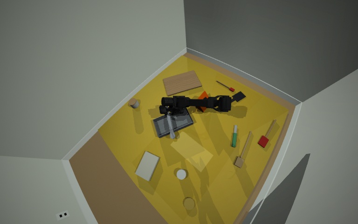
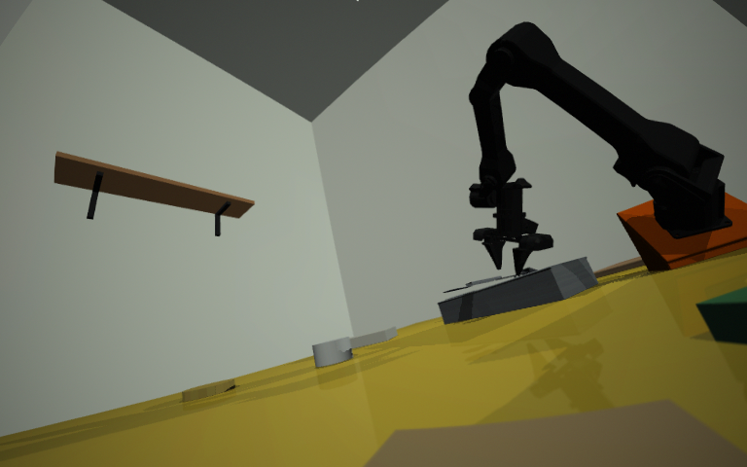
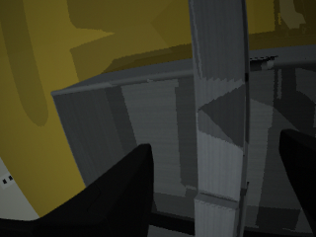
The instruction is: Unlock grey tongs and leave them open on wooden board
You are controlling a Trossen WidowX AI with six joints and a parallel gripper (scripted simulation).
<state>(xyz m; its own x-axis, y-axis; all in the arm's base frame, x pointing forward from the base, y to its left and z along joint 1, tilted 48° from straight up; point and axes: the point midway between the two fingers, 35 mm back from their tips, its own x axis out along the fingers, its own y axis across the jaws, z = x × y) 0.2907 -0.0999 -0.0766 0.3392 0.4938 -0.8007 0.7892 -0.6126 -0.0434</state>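
My gripper tip is now 2 cm to the left of the yellow lock piece, 2 cm above it and 1 cm past it. The rest, counted from my gripper tip: wooden board 36 cm behind, 21 cm to the right, 7 cm below; roasting tin 5 cm to the left, 5 cm below, 1 cm ahead; white slab 39 cm ahead, 16 cm to the left, 7 cm below.
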